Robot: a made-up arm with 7 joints.
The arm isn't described. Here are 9 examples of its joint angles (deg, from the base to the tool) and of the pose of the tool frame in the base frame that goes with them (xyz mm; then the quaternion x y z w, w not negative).
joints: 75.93 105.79 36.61 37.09 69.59 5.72 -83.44
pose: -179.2 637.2 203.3 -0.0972 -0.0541 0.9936 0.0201
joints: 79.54 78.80 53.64 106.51 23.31 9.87 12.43
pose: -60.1 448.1 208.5 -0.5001 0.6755 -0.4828 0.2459
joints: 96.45 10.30 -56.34 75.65 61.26 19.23 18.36
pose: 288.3 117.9 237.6 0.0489 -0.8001 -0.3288 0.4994
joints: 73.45 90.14 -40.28 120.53 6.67 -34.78 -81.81
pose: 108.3 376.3 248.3 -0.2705 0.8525 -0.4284 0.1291
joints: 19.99 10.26 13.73 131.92 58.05 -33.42 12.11
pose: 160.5 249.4 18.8 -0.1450 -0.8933 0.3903 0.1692
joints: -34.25 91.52 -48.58 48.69 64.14 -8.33 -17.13
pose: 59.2 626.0 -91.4 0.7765 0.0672 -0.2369 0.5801
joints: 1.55 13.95 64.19 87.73 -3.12 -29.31 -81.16
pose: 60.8 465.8 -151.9 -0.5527 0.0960 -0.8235 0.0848
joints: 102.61 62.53 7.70 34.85 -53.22 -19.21 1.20
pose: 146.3 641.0 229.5 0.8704 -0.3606 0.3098 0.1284
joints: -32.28 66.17 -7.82 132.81 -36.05 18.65 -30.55
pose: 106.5 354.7 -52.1 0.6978 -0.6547 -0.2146 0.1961
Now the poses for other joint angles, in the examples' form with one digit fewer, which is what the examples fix.
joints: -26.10 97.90 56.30 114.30 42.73 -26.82 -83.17
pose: 164 391 217 0.321 -0.755 0.557 0.132
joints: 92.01 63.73 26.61 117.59 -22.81 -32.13 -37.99
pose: -33 403 246 -0.299 0.451 -0.483 0.689
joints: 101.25 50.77 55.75 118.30 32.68 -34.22 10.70
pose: -24 412 189 -0.160 0.562 -0.459 0.669
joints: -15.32 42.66 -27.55 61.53 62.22 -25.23 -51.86
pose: 108 426 -299 0.627 -0.078 0.360 0.687
